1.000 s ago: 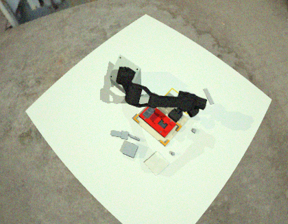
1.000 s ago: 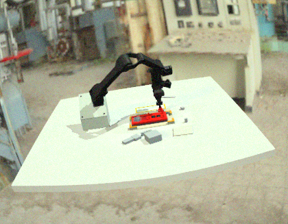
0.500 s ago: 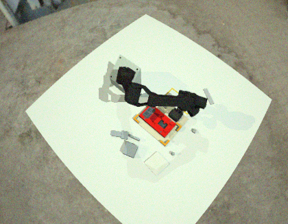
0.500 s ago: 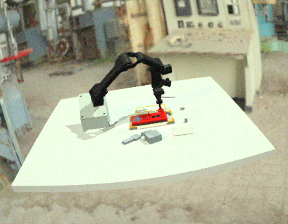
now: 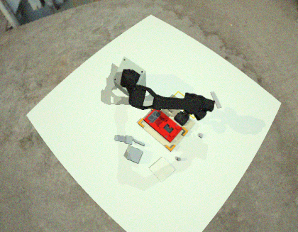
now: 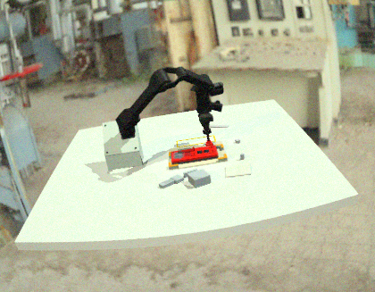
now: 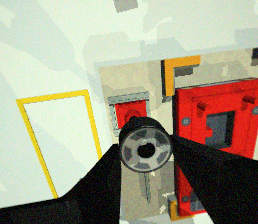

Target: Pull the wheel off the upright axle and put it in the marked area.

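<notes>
Now: gripper tip 40 mm above the axle. The rest, counted from my gripper tip: grey bar 250 mm to the left, 90 mm ahead, 70 mm below; grey wheel right at my gripper tip; white plate 310 mm to the right, 80 mm ahead, 70 mm below.
</notes>
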